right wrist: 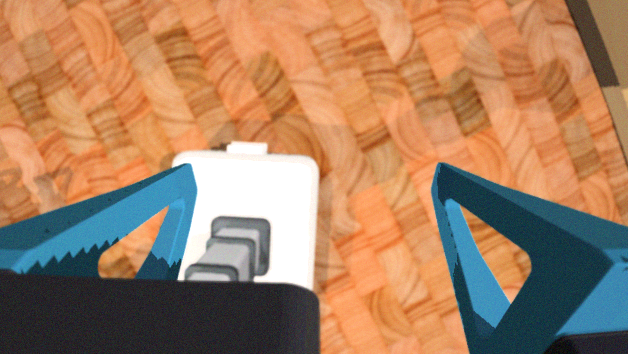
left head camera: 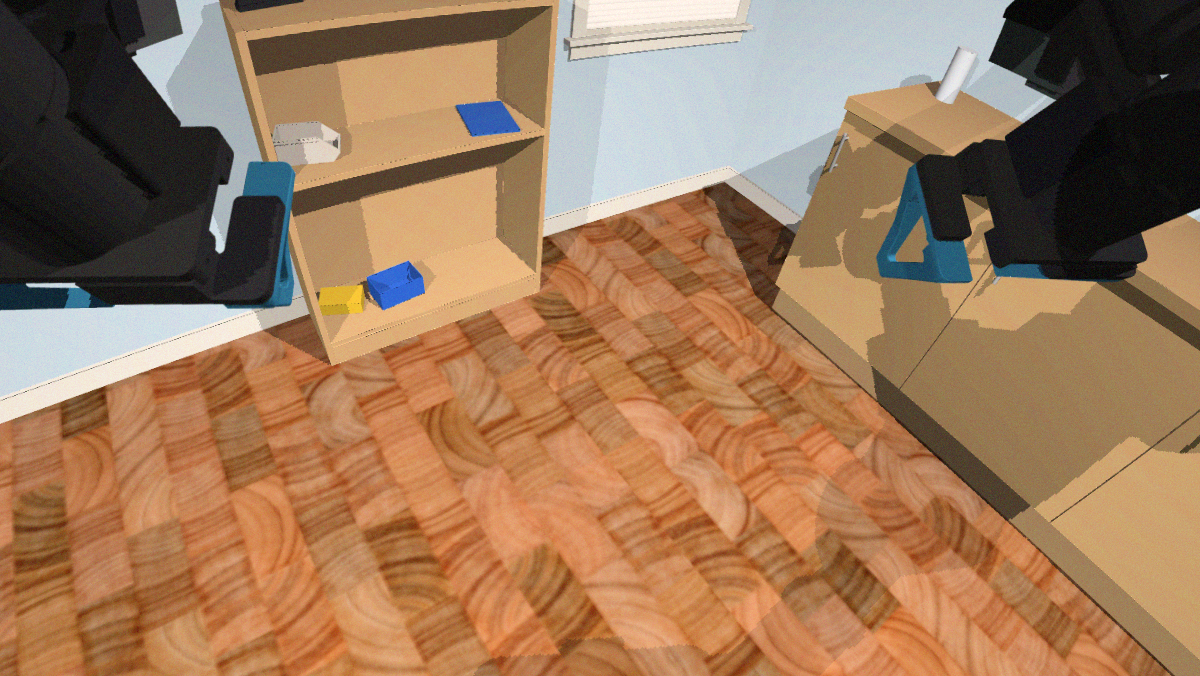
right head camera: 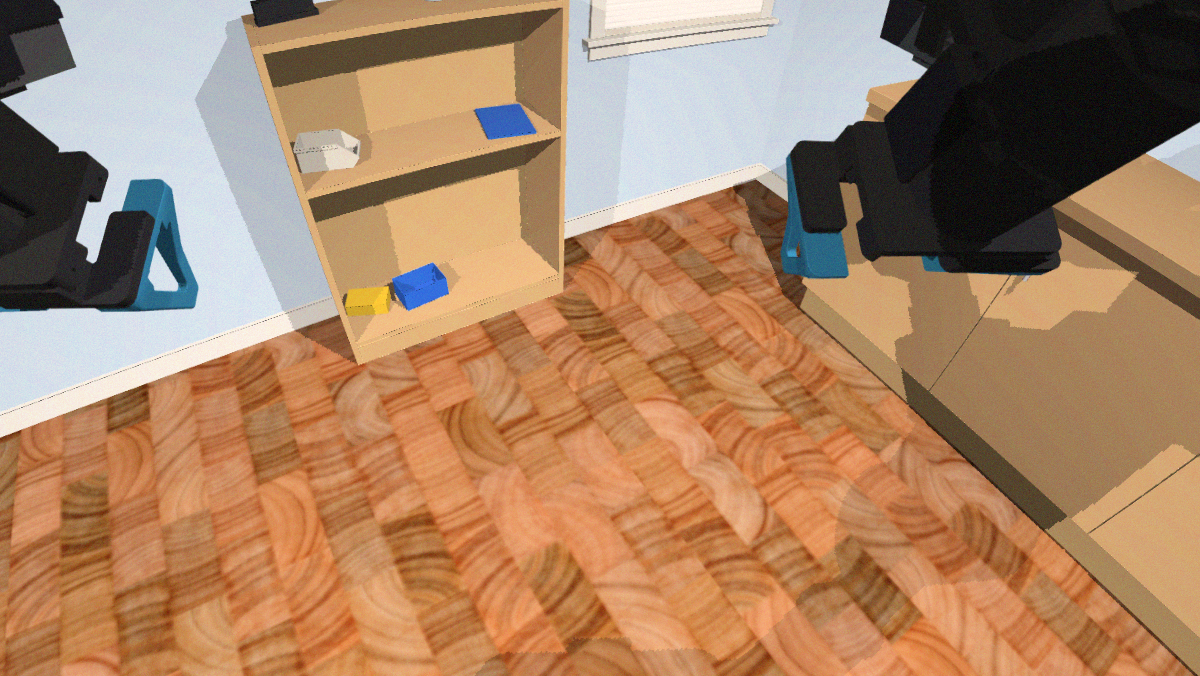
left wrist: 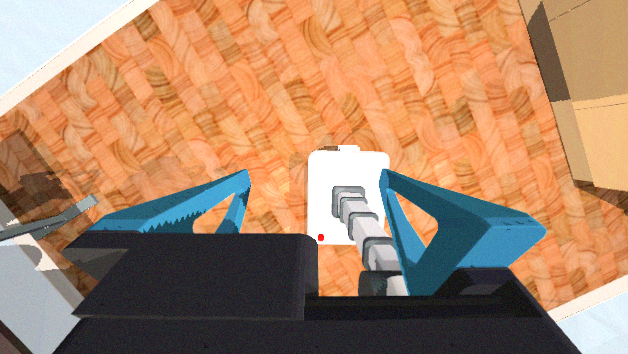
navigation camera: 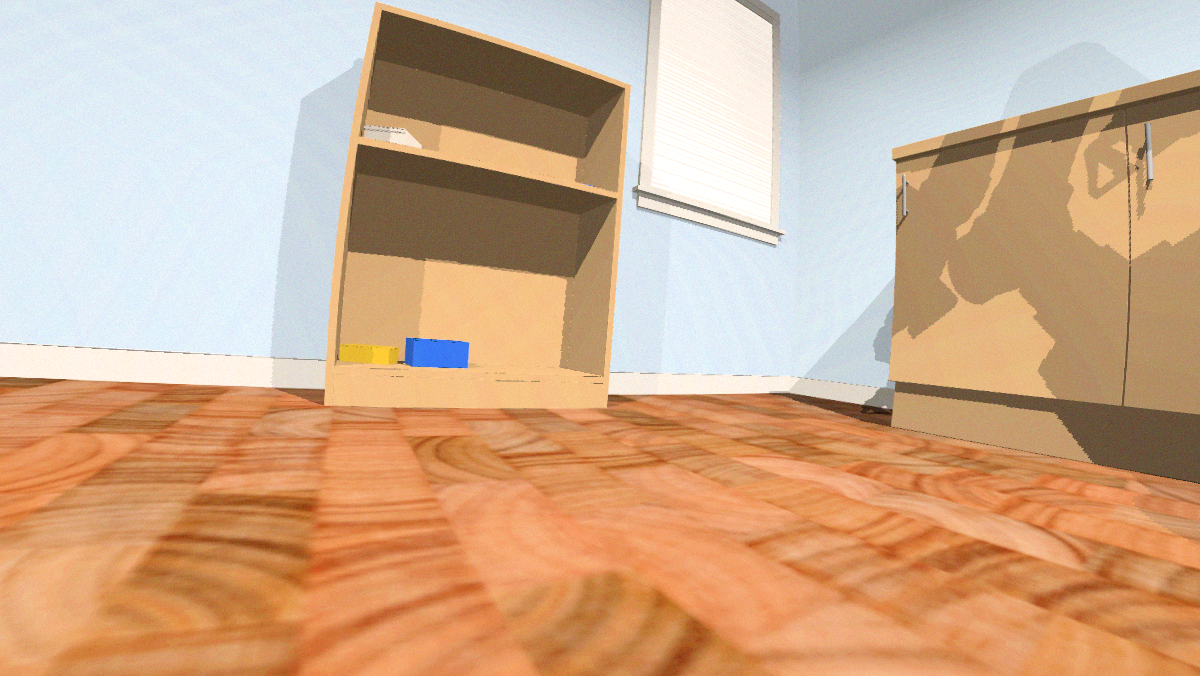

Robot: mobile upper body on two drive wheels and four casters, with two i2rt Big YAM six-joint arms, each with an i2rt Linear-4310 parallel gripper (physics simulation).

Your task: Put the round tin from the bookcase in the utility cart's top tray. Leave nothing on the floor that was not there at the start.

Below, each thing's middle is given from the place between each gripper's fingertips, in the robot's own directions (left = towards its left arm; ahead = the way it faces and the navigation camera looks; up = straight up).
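The white bin (left head camera: 301,143) is well below my left hand, a long way to the left of it and a long way ahead of it.
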